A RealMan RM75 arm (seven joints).
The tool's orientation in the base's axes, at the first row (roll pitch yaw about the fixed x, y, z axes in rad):
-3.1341, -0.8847, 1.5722
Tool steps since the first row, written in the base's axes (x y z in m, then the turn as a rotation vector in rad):
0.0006, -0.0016, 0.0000, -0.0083, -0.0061, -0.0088
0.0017, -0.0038, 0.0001, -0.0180, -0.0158, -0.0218
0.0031, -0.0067, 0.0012, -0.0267, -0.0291, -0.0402
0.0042, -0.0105, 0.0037, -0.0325, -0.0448, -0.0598
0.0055, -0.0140, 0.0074, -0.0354, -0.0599, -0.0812
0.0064, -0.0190, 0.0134, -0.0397, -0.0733, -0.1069
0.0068, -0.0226, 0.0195, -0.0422, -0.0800, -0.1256
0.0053, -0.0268, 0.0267, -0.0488, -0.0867, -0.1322
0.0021, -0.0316, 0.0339, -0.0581, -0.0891, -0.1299
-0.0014, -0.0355, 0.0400, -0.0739, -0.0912, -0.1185
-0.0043, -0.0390, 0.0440, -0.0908, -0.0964, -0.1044
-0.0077, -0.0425, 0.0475, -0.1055, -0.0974, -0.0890
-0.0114, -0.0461, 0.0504, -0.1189, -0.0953, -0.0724
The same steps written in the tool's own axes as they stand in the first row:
-0.0010, 0.0006, -0.0012, -0.0107, -0.0083, 0.0009
-0.0023, 0.0017, -0.0030, -0.0269, -0.0180, 0.0017
-0.0033, 0.0030, -0.0060, -0.0495, -0.0267, 0.0032
-0.0038, 0.0041, -0.0105, -0.0746, -0.0325, 0.0035
-0.0031, 0.0054, -0.0156, -0.1007, -0.0354, 0.0054
-0.0017, 0.0062, -0.0232, -0.1291, -0.0397, 0.0114
0.0008, 0.0065, -0.0299, -0.1478, -0.0422, 0.0180
0.0037, 0.0050, -0.0377, -0.1572, -0.0488, 0.0171
0.0062, 0.0017, -0.0459, -0.1569, -0.0581, 0.0139
0.0085, -0.0018, -0.0528, -0.1494, -0.0740, 0.0051
0.0093, -0.0048, -0.0580, -0.1418, -0.0910, -0.0077
0.0098, -0.0082, -0.0629, -0.1305, -0.1058, -0.0181
0.0098, -0.0120, -0.0675, -0.1163, -0.1192, -0.0268

